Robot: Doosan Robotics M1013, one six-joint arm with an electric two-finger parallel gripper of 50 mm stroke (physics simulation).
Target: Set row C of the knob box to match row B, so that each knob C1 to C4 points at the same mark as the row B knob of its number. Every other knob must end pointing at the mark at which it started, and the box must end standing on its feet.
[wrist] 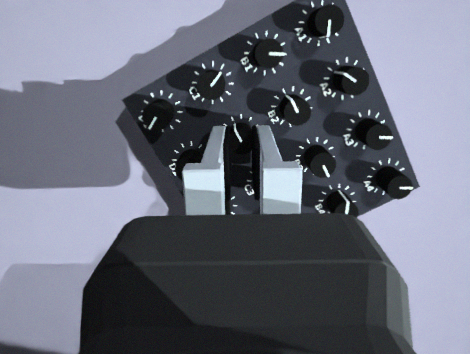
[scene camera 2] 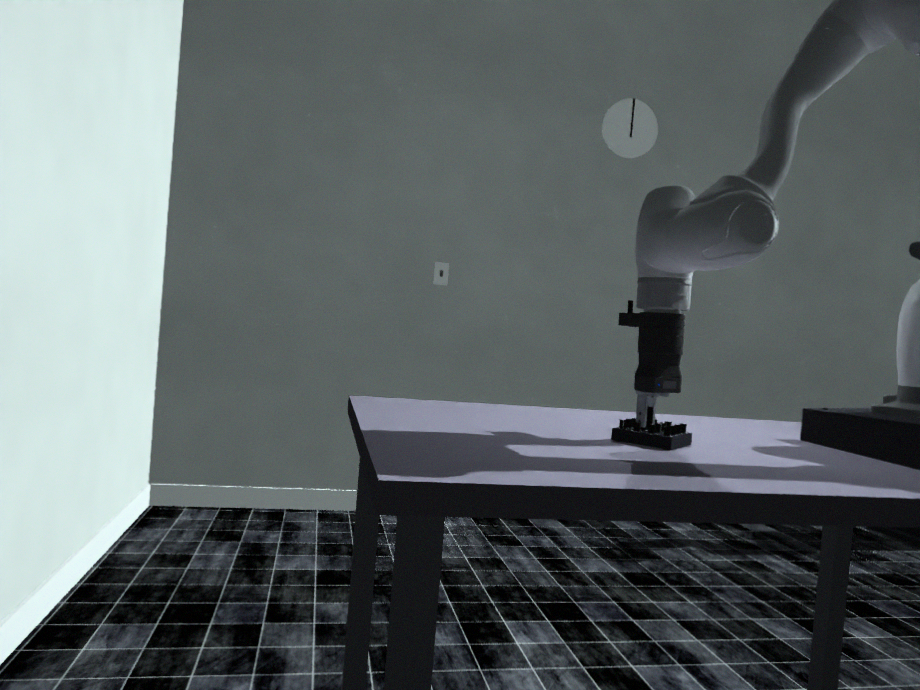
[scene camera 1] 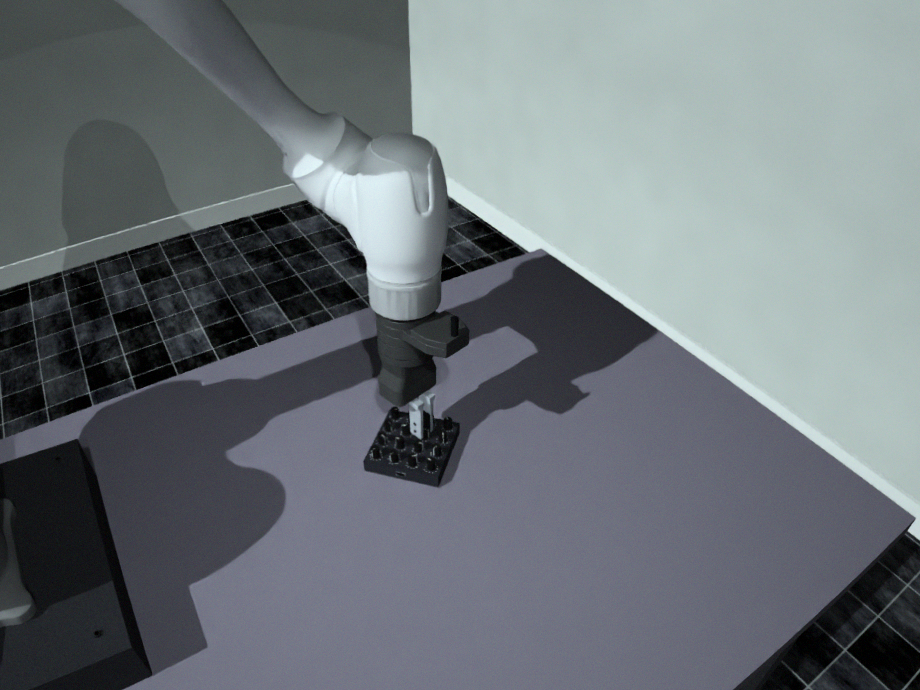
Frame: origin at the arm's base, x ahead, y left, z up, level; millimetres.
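Seen in the pictures: gripper, fingertip midpoint: (wrist: 241,149) (scene camera 2: 644,426) (scene camera 1: 421,431).
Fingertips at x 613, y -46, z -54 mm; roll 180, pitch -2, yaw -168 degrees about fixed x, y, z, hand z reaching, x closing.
A point is followed by its place in that frame.
The black knob box (scene camera 1: 419,478) {x 572, y -104, z -72 mm} (scene camera 2: 646,439) {x 631, y -7, z -71 mm} (wrist: 287,79) {x 599, y -80, z -62 mm} stands flat on the table, turned at an angle in the wrist view. My gripper (scene camera 1: 422,432) {x 613, y -46, z -54 mm} (scene camera 2: 645,423) {x 613, y -46, z -54 mm} (wrist: 241,149) {x 613, y -46, z -54 mm} points down and is shut on knob C2 (wrist: 242,145) {x 614, y -49, z -46 mm}, whose line points up and slightly left there. Knob B2 (wrist: 298,114) {x 593, y -67, z -46 mm} points up-left, at a similar slant. Knob C1 (wrist: 210,90) {x 631, y -70, z -46 mm} points up-right, while knob B1 (wrist: 267,59) {x 611, y -86, z -46 mm} points right. Knob B3 (wrist: 318,162) {x 579, y -48, z -46 mm} points down and slightly right. Knob B4 (wrist: 337,205) {x 565, y -30, z -47 mm} shows partly. My right finger and the gripper body hide knobs C3 and C4.
Knobs A1 (wrist: 325,17) {x 592, y -106, z -46 mm}, A2 (wrist: 356,84) {x 573, y -84, z -46 mm}, A3 (wrist: 375,140) {x 557, y -63, z -46 mm} and A4 (wrist: 395,185) {x 542, y -44, z -46 mm} are right of row B. Knob D1 (wrist: 159,112) {x 651, y -57, z -46 mm} and partly hidden D2 (wrist: 187,159) {x 636, y -39, z -46 mm} are to the left. The table (scene camera 1: 557,557) {x 647, y -303, z -84 mm} (scene camera 2: 460,415) {x 885, y -301, z -84 mm} carries the robot's dark base (scene camera 1: 59,534) {x 134, y 10, z -7 mm} (scene camera 2: 854,438) {x 179, y -28, z -55 mm}.
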